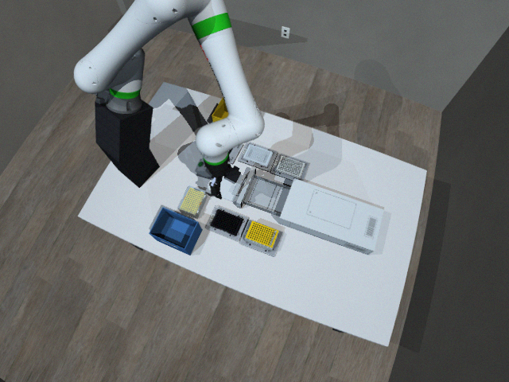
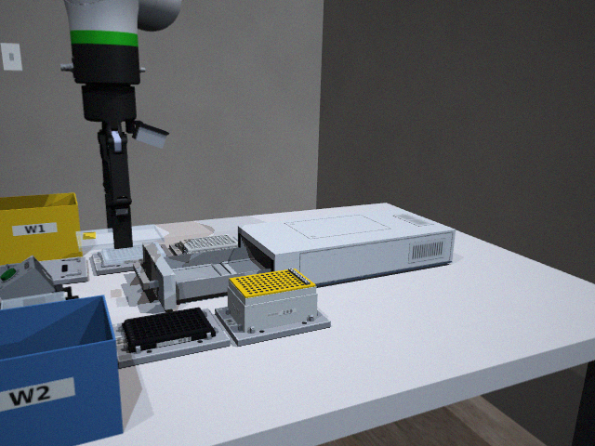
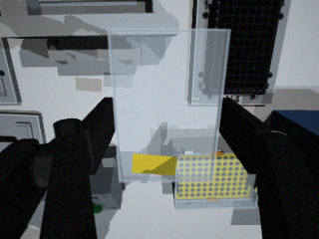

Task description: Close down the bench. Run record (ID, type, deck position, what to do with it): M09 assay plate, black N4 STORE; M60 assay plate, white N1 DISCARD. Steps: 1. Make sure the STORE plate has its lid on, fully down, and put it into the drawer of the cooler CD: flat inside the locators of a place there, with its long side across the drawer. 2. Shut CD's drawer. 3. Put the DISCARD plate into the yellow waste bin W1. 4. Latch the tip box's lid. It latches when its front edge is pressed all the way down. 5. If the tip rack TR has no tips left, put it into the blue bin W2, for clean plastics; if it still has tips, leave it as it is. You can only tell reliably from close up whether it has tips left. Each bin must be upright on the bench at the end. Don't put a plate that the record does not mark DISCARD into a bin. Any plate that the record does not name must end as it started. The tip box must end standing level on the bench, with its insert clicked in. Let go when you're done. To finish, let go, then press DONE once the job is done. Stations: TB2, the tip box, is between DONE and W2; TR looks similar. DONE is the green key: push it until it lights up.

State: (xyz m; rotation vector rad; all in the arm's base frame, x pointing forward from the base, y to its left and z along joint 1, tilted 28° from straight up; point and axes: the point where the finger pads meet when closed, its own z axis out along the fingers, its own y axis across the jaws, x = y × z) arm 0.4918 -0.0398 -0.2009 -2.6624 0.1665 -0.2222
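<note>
Now: the black plate 150 mm below my hand, 110 mm to the right of it and 40 mm ahead of it. Also, from my hand: cooler drawer (190 mm ahead, 130 mm below, 70 mm to the left); then yellow insert (140 mm behind, 110 mm below, 70 mm to the right); then green done key (160 mm behind, 120 mm to the left, 100 mm below).
</note>
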